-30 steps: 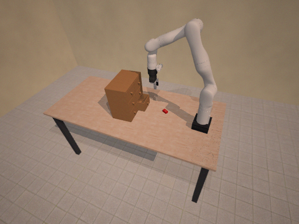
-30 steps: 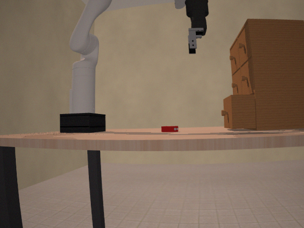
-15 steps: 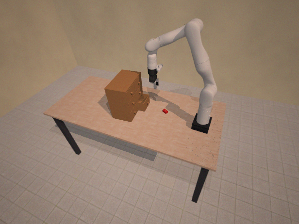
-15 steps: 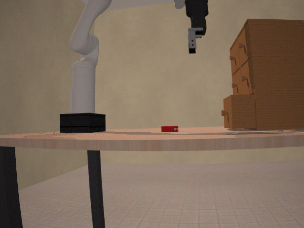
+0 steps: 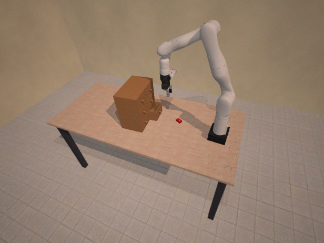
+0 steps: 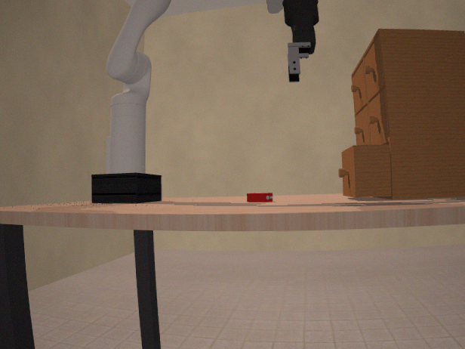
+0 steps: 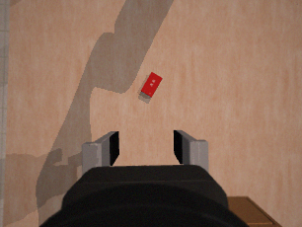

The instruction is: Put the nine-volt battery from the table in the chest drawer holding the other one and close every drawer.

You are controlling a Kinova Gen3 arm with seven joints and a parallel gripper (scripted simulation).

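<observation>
Now: the nine-volt battery 7 cm behind my hand, 1 cm to the left of it and 26 cm below it.
</observation>
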